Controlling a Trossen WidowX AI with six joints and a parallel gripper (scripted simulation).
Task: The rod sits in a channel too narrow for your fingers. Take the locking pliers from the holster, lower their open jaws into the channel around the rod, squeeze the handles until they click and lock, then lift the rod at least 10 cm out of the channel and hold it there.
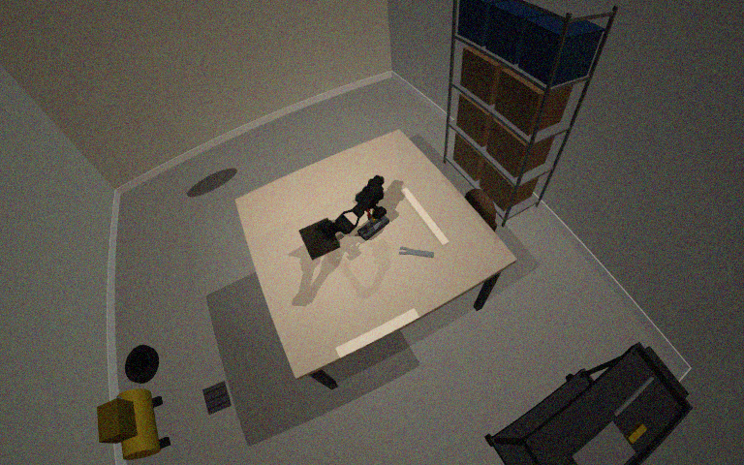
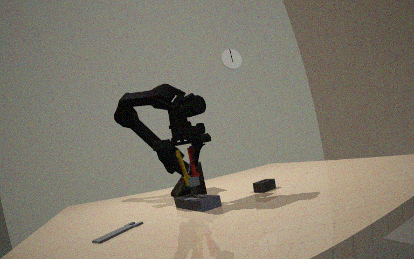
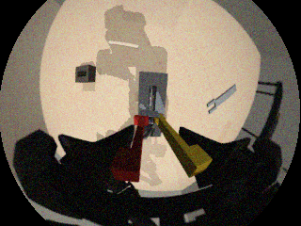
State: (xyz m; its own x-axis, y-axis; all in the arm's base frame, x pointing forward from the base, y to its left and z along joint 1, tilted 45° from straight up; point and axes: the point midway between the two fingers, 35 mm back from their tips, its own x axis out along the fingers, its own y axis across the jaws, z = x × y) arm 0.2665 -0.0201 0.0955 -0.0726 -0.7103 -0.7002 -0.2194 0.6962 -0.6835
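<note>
The grey channel block lies 110 mm below my gripper tip and 10 mm to the left of it. Also, from my gripper tip: yellow handle: 20 mm to the right, 10 mm above; dark holster: 240 mm to the left, 120 mm below, 50 mm ahead; flat grey forked bar: 240 mm to the right, 130 mm below, 100 mm ahead.
</note>
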